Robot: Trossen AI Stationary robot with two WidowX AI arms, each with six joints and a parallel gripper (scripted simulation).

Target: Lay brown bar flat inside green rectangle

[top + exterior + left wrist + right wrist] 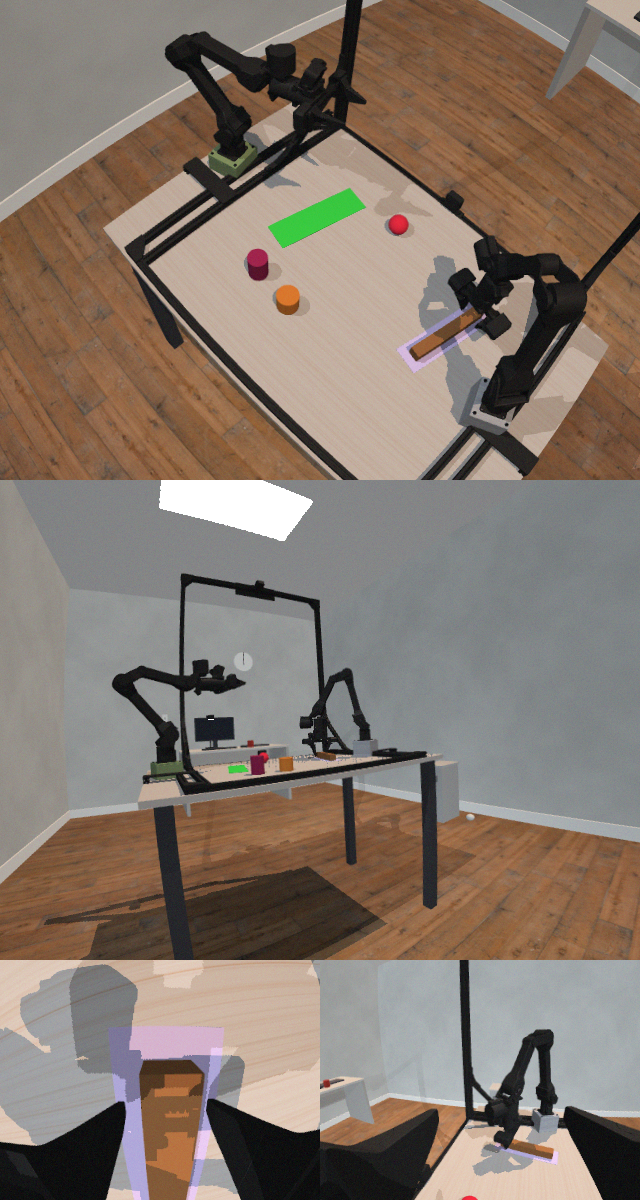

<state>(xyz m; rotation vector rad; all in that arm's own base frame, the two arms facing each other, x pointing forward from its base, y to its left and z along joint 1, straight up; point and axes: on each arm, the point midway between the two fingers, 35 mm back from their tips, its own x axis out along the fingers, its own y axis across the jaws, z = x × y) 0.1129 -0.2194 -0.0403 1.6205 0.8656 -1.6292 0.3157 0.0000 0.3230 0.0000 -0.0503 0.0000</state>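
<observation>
Now: the brown bar 8 cm ahead of my left hand, 3 cm below it and 1 cm to the right of it. Round my left hand: lavender rectangle 8 cm ahead, 4 cm below, 1 cm to the right; then red ball 31 cm to the right, 5 cm behind, 2 cm below; then orange cylinder 32 cm to the right, 31 cm ahead, 2 cm below.
The brown bar lies 450 mm to the left of my right hand, 370 mm below it and 20 mm ahead of it. Also, from my right hand: red ball (360 mm below, 150 mm to the left, 110 mm behind); green rectangle (380 mm below, 30 mm ahead, 10 mm to the right); maroon cylinder (350 mm below, 250 mm ahead, 20 mm to the left).
</observation>
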